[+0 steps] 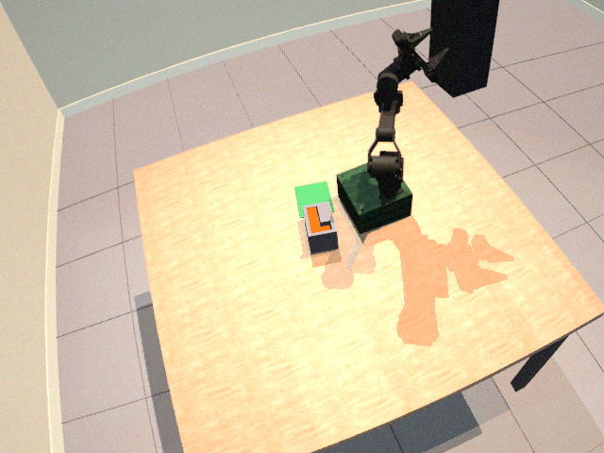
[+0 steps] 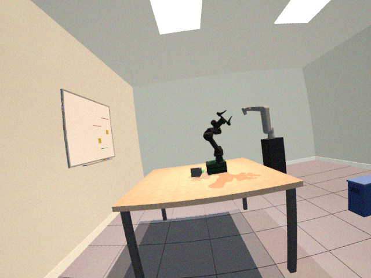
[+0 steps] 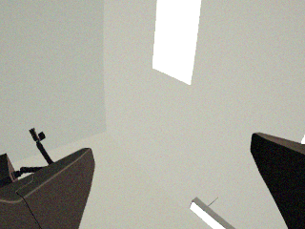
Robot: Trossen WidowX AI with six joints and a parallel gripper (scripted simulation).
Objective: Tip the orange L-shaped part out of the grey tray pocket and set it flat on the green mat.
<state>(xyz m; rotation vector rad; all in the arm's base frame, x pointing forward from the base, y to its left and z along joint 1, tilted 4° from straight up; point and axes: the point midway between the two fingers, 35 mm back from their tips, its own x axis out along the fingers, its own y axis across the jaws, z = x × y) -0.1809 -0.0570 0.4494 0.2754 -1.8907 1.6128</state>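
Right now my gripper tip is 43 cm short of the orange L-shaped part, 1 cm to the right of it and 54 cm above it. The rest, counted from my gripper tip: green mat 38 cm ahead, 14 cm to the right, 60 cm below.
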